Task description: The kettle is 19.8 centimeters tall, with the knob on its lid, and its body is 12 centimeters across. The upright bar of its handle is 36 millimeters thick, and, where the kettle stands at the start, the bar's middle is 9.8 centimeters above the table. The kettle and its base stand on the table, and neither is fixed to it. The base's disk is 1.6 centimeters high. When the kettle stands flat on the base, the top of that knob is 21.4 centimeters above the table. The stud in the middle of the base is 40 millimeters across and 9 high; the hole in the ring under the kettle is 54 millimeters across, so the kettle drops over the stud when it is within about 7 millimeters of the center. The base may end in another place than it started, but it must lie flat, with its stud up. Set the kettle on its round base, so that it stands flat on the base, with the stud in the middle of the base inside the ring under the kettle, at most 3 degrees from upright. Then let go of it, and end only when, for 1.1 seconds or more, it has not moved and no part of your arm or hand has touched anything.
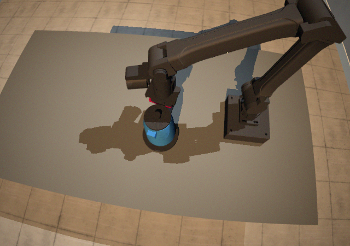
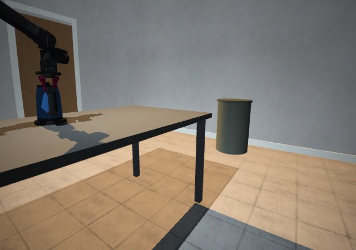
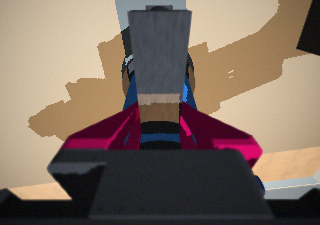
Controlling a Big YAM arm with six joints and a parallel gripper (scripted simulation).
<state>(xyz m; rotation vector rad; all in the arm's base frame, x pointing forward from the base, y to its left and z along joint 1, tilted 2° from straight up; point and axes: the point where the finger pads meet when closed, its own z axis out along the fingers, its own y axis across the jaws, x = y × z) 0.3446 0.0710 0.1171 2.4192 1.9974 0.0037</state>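
Now: hand 3 cm to the right of the blue kettle and 6 cm above it. From my hand the other things lie so: kettle base (1 cm ahead, 6 cm to the left, 16 cm below).
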